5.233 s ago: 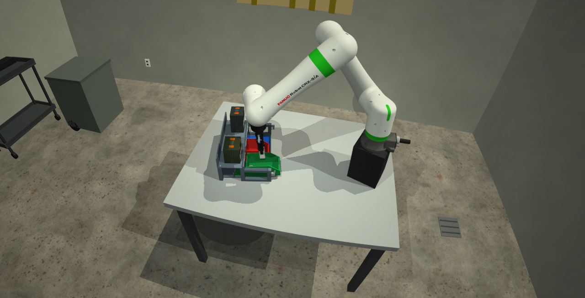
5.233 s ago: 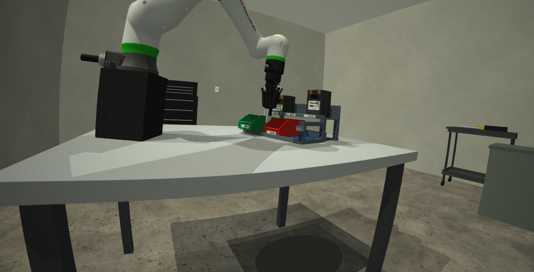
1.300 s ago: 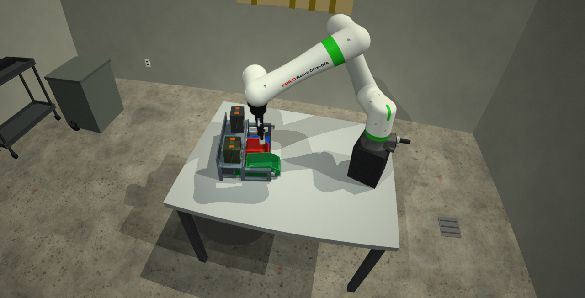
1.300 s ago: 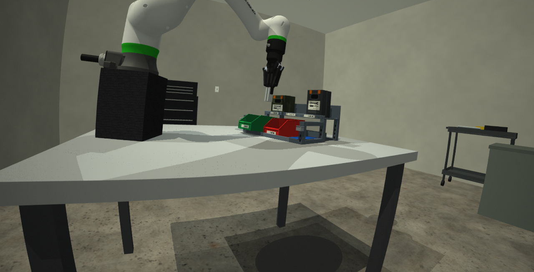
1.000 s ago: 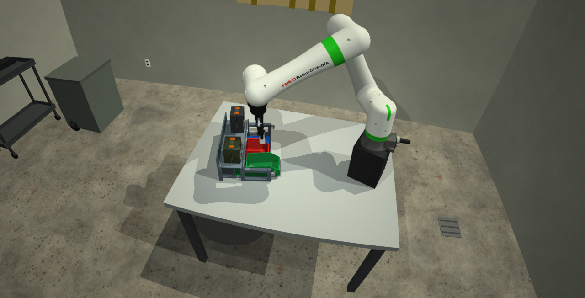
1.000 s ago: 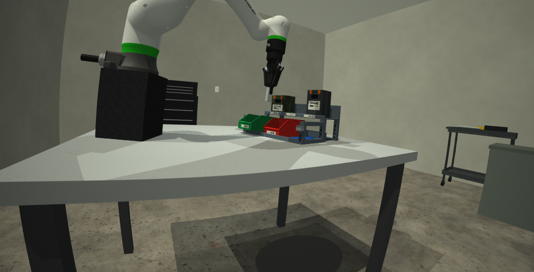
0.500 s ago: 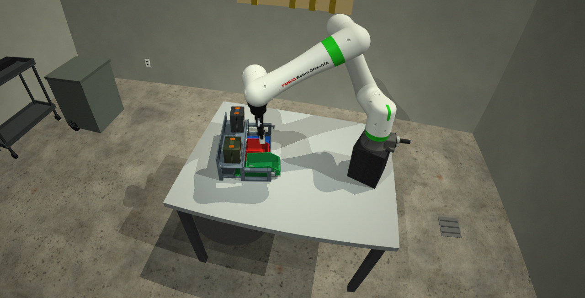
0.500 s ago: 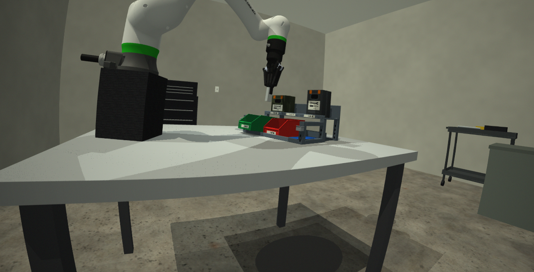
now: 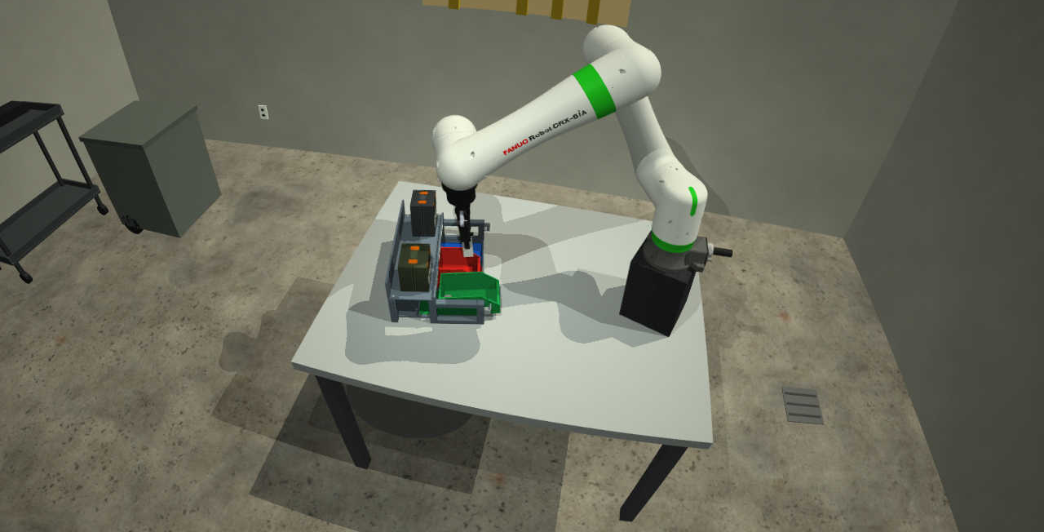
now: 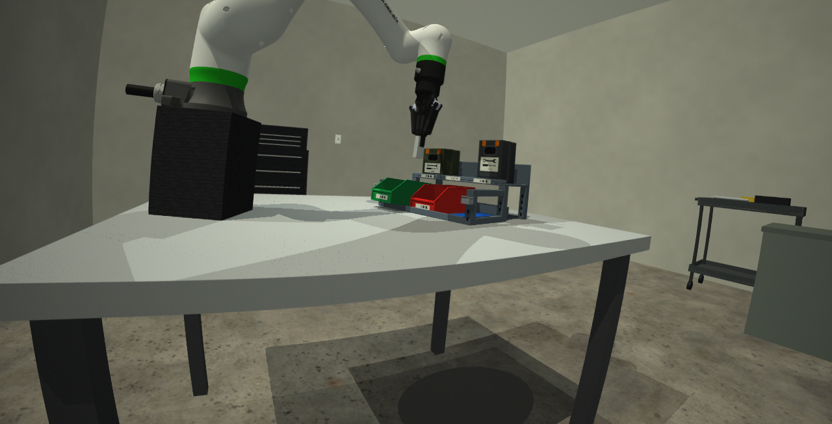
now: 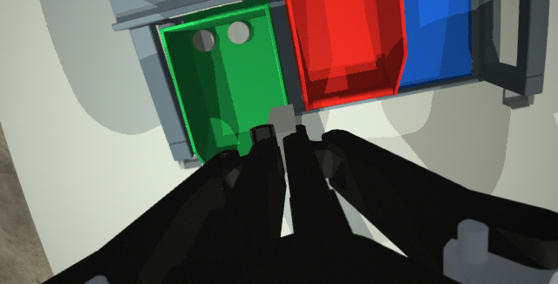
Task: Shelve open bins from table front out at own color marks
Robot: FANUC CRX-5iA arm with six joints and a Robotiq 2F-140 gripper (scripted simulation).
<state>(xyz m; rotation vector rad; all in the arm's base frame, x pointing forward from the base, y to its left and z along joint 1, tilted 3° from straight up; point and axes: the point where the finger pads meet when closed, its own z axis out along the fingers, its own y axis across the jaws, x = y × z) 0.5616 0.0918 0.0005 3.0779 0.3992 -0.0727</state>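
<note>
The green bin lies 14 cm below my hand, 4 cm to the left of it and 2 cm behind it. The rest, counted from my hand: red bin 15 cm below, 7 cm ahead, 5 cm to the right.
</note>
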